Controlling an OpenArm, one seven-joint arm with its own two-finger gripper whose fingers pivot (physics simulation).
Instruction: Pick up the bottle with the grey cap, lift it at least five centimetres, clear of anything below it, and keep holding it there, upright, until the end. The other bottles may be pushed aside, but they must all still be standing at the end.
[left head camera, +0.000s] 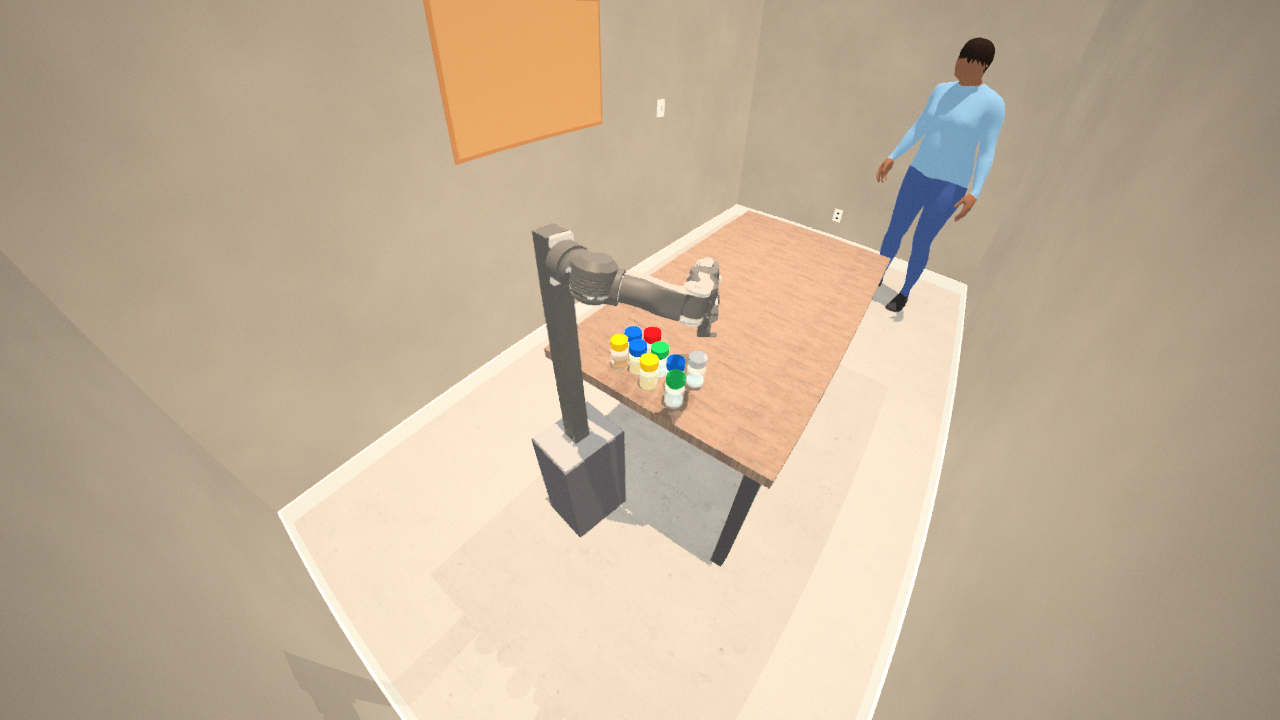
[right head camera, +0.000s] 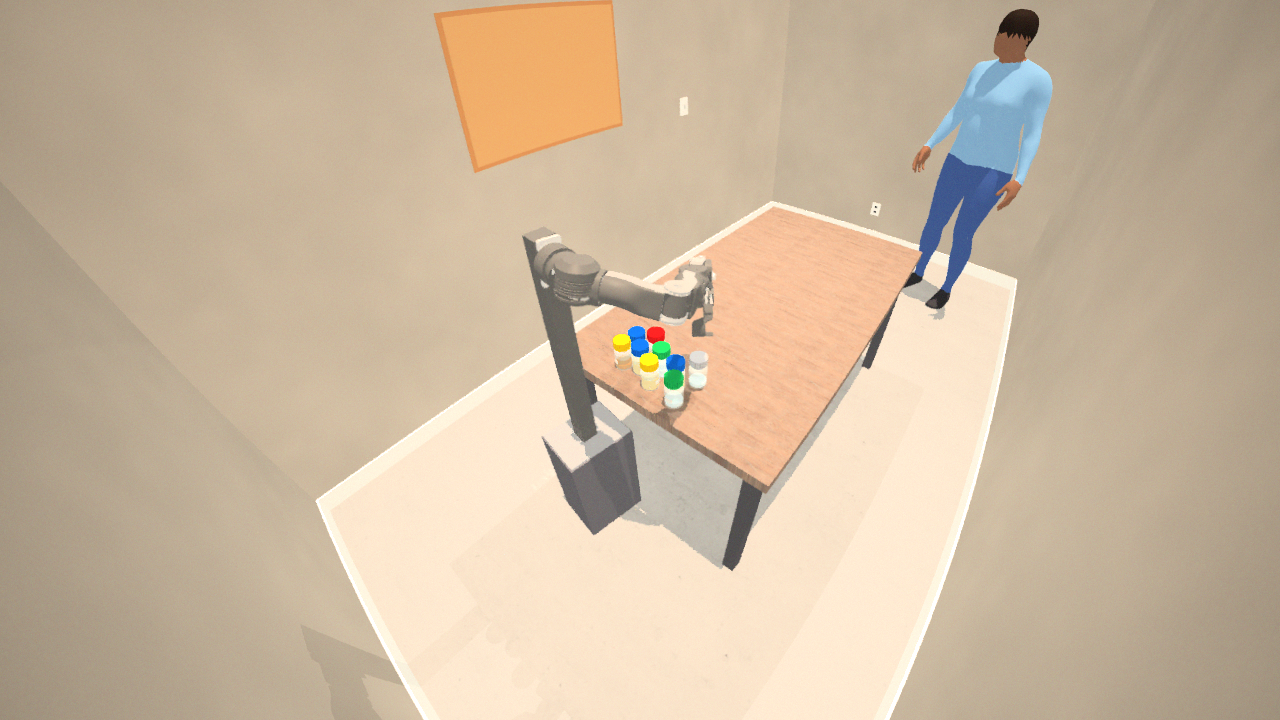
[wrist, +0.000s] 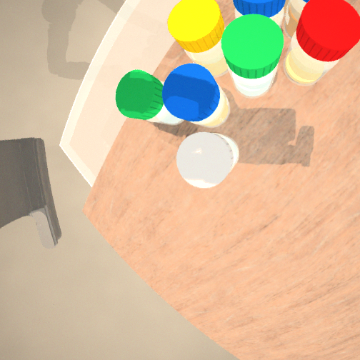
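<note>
The bottle with the grey cap (left head camera: 696, 368) (right head camera: 698, 370) (wrist: 204, 160) stands upright on the table (left head camera: 787, 304) (right head camera: 805, 304) (wrist: 240, 250), at the outer edge of a group of bottles. A blue-capped bottle (left head camera: 675, 363) (right head camera: 675, 363) (wrist: 191, 92) stands close beside it, with a dark-green-capped bottle (left head camera: 674, 381) (right head camera: 674, 381) (wrist: 139, 94) on that one's far side in the wrist view. My gripper (left head camera: 707, 333) (right head camera: 702, 333) is open and empty, above the table and apart from the grey-capped bottle. One finger shows at the left of the wrist view; the other finger is not visible there.
Bottles with a bright green cap (left head camera: 659, 350) (right head camera: 661, 350) (wrist: 252, 45), a red cap (left head camera: 652, 334) (right head camera: 656, 334) (wrist: 327, 27) and a yellow cap (left head camera: 648, 362) (right head camera: 648, 362) (wrist: 196, 22) stand in the group, with more blue and yellow caps behind. A person (left head camera: 955, 134) (right head camera: 1002, 116) stands beyond the table.
</note>
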